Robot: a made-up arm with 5 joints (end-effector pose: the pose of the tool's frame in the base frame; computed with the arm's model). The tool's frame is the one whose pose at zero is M.
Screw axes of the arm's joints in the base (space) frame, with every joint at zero. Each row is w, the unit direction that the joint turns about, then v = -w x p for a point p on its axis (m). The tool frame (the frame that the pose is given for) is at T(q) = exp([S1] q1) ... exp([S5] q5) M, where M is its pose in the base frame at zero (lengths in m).
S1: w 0 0 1 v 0.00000 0.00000 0.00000
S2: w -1 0 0 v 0.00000 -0.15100 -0.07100
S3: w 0 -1 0 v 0.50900 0.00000 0.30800
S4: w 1 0 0 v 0.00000 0.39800 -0.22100
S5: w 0 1 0 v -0.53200 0.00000 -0.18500
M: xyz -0.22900 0.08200 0.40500 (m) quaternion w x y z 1 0 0 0
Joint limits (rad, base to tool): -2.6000..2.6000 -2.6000..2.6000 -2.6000..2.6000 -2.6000..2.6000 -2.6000..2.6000
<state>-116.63 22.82 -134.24 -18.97 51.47</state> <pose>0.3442 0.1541 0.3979 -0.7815 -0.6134 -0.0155 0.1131</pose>
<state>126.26 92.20 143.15 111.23 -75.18</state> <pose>-0.3043 -0.6431 -0.1633 -0.3083 -0.5255 -0.6435 0.4635</pose>
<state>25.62 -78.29 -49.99 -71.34 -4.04</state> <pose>-0.0738 -0.3884 0.4591 0.0501 0.0921 0.5968 0.7955</pose>
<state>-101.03 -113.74 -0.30 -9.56 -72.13</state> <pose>-0.4082 0.1588 0.1716 -0.1280 0.7226 0.6780 0.0408</pose>
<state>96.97 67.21 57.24 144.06 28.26</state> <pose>-0.2964 -0.1407 -0.0998 -0.0566 -0.5061 -0.8605 0.0135</pose>
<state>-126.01 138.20 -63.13 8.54 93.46</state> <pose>0.2264 0.1596 -0.2187 -0.2525 -0.3119 0.5351 0.7434</pose>
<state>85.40 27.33 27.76 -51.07 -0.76</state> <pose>-0.3154 -0.2125 0.4071 -0.2886 -0.5925 0.4759 0.5824</pose>
